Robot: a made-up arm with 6 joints. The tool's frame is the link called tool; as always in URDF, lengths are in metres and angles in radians.
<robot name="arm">
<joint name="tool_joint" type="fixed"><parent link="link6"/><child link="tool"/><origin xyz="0 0 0" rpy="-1.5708 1.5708 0"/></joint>
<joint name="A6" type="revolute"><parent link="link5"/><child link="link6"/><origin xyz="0.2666 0 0" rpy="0 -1.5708 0"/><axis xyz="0 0 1"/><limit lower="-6.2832" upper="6.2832" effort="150" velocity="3.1"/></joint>
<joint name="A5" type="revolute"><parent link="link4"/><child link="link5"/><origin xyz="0 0 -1.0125" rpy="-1.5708 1.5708 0"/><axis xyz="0 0 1"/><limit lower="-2.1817" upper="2.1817" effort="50" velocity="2.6"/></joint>
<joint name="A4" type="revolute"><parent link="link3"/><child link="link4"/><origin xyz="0 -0.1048 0" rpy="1.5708 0 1.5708"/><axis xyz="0 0 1"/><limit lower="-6.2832" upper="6.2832" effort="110" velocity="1.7"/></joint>
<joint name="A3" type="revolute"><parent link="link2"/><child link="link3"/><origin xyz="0 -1.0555 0" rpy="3.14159 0 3.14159"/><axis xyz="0 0 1"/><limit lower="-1.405" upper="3.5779" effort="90" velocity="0.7"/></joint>
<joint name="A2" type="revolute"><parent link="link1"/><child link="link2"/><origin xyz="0.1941 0 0" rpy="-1.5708 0 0"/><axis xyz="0 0 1"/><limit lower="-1.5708" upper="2.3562" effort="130" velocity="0.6"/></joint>
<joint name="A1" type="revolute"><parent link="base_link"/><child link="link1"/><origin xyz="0 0 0.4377" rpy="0 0 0"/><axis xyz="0 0 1"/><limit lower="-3.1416" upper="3.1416" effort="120" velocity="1"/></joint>
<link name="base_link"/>
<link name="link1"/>
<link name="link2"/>
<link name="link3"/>
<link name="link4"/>
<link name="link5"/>
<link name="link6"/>
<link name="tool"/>
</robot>
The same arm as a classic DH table. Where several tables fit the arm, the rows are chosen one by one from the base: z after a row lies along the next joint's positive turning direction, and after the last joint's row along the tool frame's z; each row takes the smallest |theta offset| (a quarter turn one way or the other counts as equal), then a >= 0, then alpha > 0; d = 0 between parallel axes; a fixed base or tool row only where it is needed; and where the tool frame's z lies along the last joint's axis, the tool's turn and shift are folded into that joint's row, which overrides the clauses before.
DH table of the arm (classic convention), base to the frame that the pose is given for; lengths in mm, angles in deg. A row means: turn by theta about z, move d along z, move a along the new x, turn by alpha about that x. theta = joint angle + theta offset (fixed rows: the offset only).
A1: a 194.1  alpha -90  d 437.7  theta_offset 0
A2: a 1055.5  alpha 180  d 0  theta_offset -90
A3: a 104.8  alpha -90  d 0  theta_offset 0
A4: a 0  alpha 90  d -1012.5  theta_offset 0
A5: a 0  alpha -90  d 0  theta_offset 0
A6: a 0  alpha 90  d -266.6  theta_offset 90
tool (fixed): a 0  alpha 0  d 0  theta_offset -90
Joint limits (deg, base to tool): -180..180 -90..135 -80.5..205 -360..360 -125..125 -360..360

